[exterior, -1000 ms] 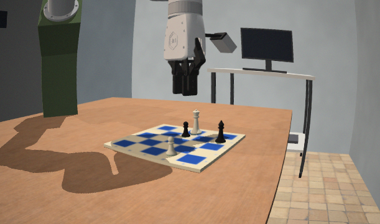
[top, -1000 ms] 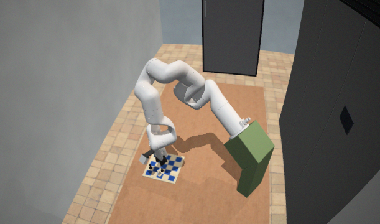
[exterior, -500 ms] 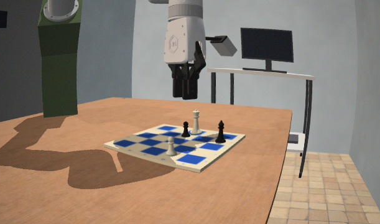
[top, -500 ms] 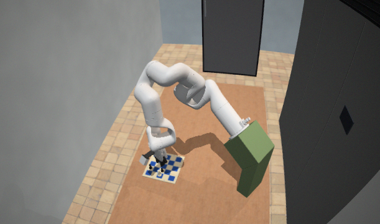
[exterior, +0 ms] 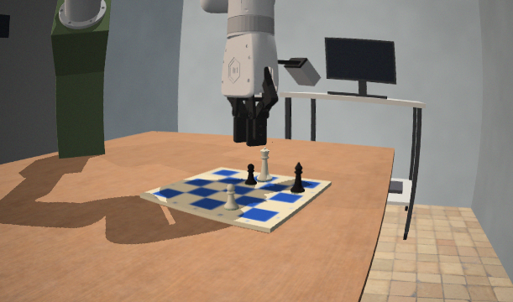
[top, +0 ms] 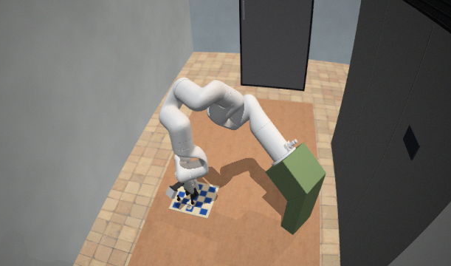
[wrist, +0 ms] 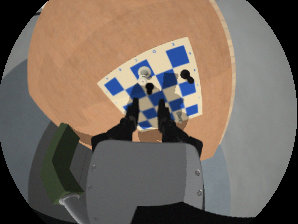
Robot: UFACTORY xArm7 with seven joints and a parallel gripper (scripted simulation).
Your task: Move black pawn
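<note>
The black pawn is 7 cm below my hand. From my hand the other things lie so: chessboard: 9 cm below, 4 cm to the right, 1 cm behind; then black bishop: 8 cm ahead, 6 cm below, 2 cm to the right; then white queen: 6 cm below, 3 cm to the left, 2 cm ahead.
</note>
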